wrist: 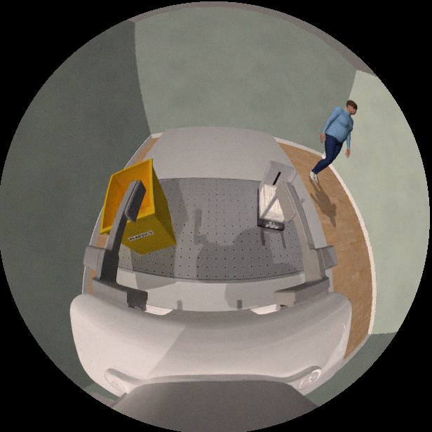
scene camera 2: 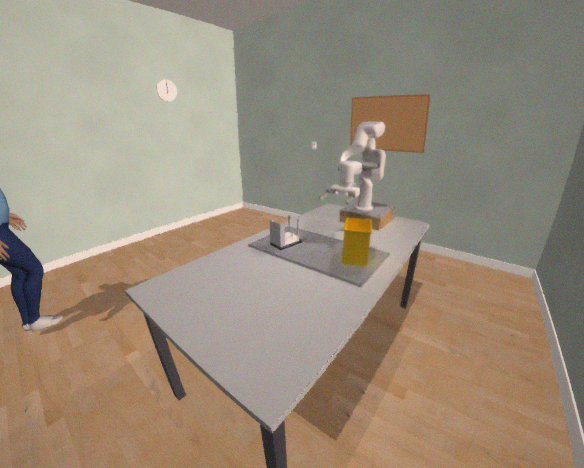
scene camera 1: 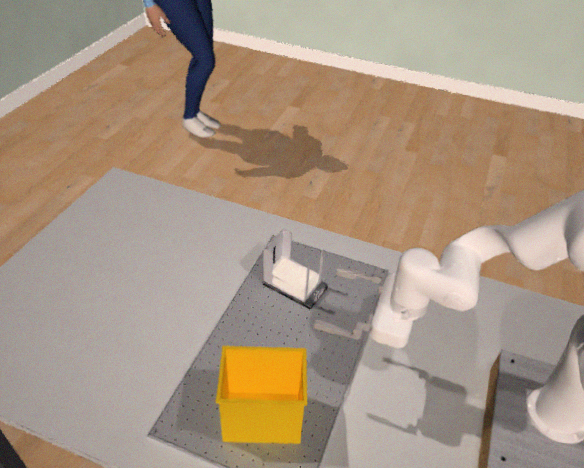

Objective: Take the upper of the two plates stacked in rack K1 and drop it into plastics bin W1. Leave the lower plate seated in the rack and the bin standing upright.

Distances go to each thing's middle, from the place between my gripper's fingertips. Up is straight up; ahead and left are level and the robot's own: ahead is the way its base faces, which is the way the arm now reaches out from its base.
Scene:
The yellow plastics bin W1 [scene camera 1: 262, 391] is 9 cm ahead of my hand, 18 cm to the left of it and 17 cm below it.

